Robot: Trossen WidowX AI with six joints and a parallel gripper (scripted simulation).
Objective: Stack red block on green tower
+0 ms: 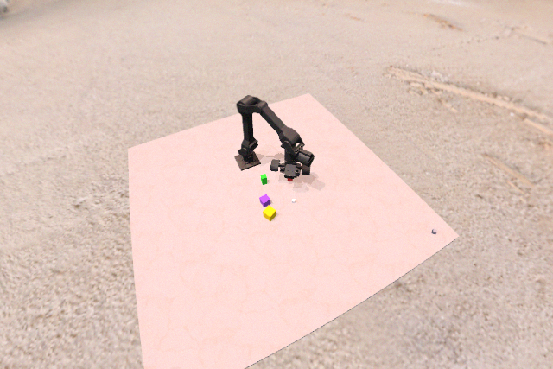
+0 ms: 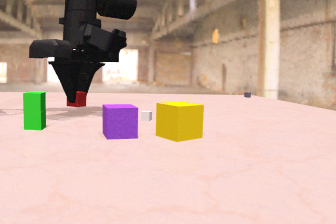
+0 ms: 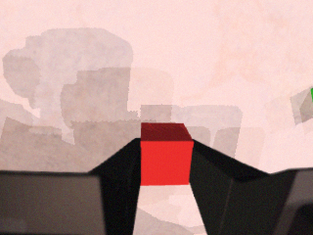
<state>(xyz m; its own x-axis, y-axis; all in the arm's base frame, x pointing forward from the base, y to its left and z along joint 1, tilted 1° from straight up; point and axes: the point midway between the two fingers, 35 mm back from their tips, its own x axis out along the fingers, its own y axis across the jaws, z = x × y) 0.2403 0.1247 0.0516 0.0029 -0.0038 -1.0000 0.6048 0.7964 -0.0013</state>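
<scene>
My gripper tip is now 170 mm to the left of the purple cube, 60 mm short of it and 10 mm above it. Also, from my gripper tip: small white cube (120 mm ahead, 50 mm to the right, 20 mm below); yellow cube (180 mm to the right, 130 mm ahead); red block (10 mm above).
</scene>
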